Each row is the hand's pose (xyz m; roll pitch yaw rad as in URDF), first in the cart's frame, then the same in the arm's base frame.
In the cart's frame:
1: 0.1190 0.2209 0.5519 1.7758 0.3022 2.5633
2: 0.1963 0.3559 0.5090 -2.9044 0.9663 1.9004
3: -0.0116 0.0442 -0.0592 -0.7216 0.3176 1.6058
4: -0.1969 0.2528 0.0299 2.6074 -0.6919 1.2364
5: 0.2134 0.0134 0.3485 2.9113 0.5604 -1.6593
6: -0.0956 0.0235 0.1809 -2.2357 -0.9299 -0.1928
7: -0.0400 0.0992 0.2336 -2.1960 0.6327 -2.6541
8: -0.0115 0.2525 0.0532 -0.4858 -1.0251 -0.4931
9: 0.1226 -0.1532 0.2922 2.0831 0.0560 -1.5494
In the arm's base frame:
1: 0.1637 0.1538 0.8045 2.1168 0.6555 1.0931
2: 0.2654 0.0599 0.7217 -2.9912 1.4287 0.1863
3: -0.2539 0.2187 0.3113 -0.9162 0.7505 -0.1269
4: -0.0226 0.3947 0.2748 2.3035 -0.3108 -0.2450
5: -0.1131 0.0525 0.7241 3.1068 0.1345 3.0612
6: -0.1679 0.3348 0.5217 -3.0665 -1.0289 -1.1211
7: -0.0783 0.2801 0.5458 -1.6659 0.5031 2.2886
8: -0.0176 0.2147 0.3247 -1.5148 -1.2196 -1.1780
9: -0.2855 0.1497 0.7293 2.2423 -0.3802 3.0764

